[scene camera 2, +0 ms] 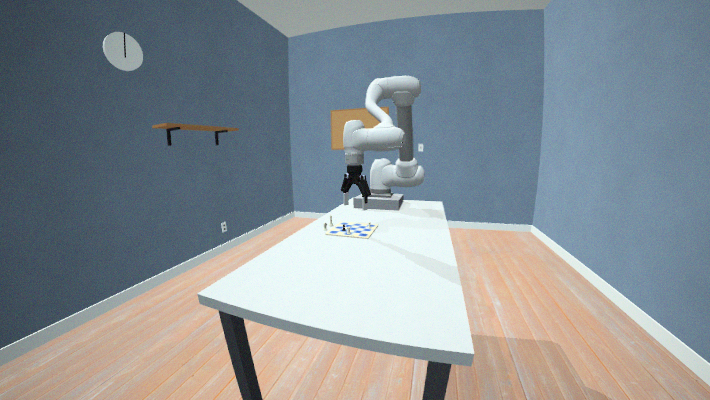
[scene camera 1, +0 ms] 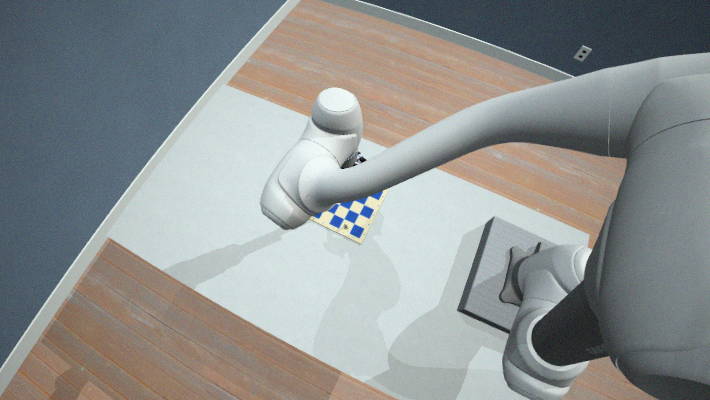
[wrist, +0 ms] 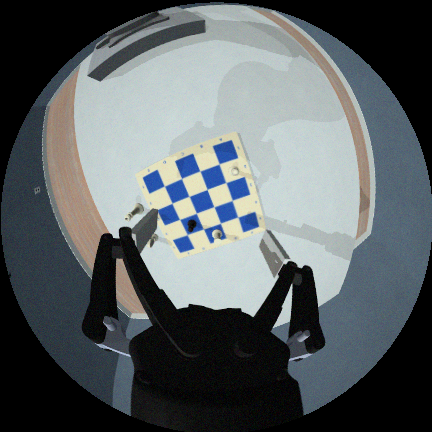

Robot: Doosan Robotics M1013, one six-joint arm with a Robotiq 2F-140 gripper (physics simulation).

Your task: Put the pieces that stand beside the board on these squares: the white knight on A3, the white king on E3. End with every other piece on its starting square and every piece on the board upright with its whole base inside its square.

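Frame: origin at the arm's base, x left, y back, z up, level; metres.
Where they show: gripper, fingertip midpoint: [scene camera 2: 355,207] [wrist: 210,228]; arm's base, origin of the base link: [scene camera 2: 380,195] [scene camera 1: 531,282].
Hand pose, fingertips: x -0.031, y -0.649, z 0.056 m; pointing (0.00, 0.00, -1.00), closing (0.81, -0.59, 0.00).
Things, the pixels of their centre, and the offset from my fingertips. Level surfaces: height alone.
- blue-and-cream board, body centre: [wrist: 201,201] [scene camera 1: 346,203] [scene camera 2: 353,229] dx -0.015, dy +0.009, dz -0.119 m
- king, body centre: [wrist: 132,213] [scene camera 2: 331,220] dx -0.152, dy +0.056, dz -0.090 m
- shorter white knight, body centre: [wrist: 150,240] [scene camera 2: 325,226] dx -0.156, dy -0.019, dz -0.102 m
- black piece, body centre: [wrist: 190,226] [scene camera 2: 343,227] dx -0.054, dy -0.025, dz -0.100 m
- white table, its level: dz -0.122 m
The blue-and-cream board [scene camera 1: 362,240] [scene camera 2: 357,236] [wrist: 210,144] lies on the table, partly hidden by the arm in scene camera 1. The taller white piece, the king [scene camera 2: 331,221] [wrist: 134,211], and the shorter white knight [scene camera 2: 325,226] [wrist: 153,240] stand beside the board's left edge in the wrist view. A black piece [scene camera 2: 344,228] [wrist: 192,225], a white piece [scene camera 2: 348,231] [wrist: 217,234] and another white piece [scene camera 1: 345,227] [scene camera 2: 369,224] [wrist: 235,171] stand on the board. My gripper [scene camera 2: 355,206] [wrist: 210,228] is open and empty above the table, higher than the pieces.
The arm's grey base block [scene camera 1: 480,285] [scene camera 2: 385,202] [wrist: 150,47] is on the white table [scene camera 1: 250,290] [scene camera 2: 350,285] [wrist: 165,105]. A wall shelf [scene camera 2: 195,127] is at the left in scene camera 2. The arm's shadow falls across the table.
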